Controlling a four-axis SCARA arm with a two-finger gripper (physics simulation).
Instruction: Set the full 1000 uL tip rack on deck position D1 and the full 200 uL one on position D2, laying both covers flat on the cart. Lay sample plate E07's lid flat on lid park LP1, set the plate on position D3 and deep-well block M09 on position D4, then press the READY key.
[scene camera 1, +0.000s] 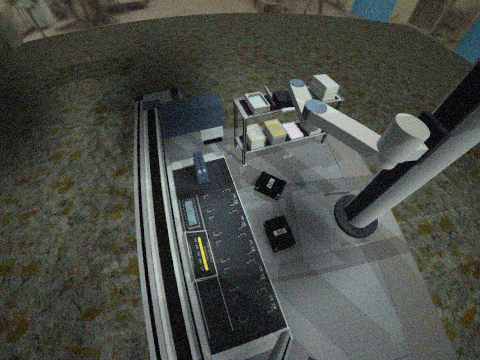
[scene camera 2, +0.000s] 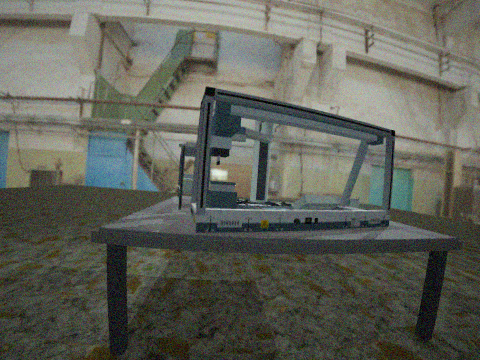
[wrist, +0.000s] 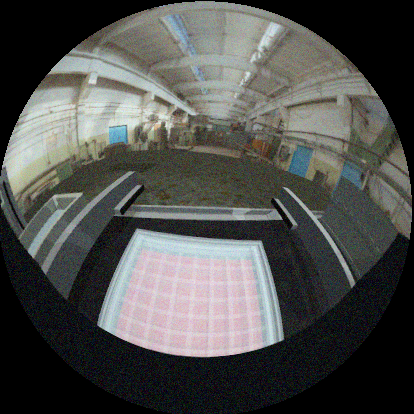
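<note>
My gripper is open, its fingers apart above the cart's upper shelf. A pink-gridded plate with a pale rim lies below and between the fingers in the wrist view. In scene camera 1 the arm's end hides the fingertips and most of that plate. A pale open-topped box and a dark block stand on the upper shelf. A white-and-yellow box, a yellow-topped box and a pink-topped plate are on the lower shelf. The deck bears no racks or plates. Labels are unreadable.
The cart stands beyond the deck's far end. White boxes stand at the upper shelf's right end. Two black blocks lie on the table beside the deck. A dark blue housing overhangs the deck's far end.
</note>
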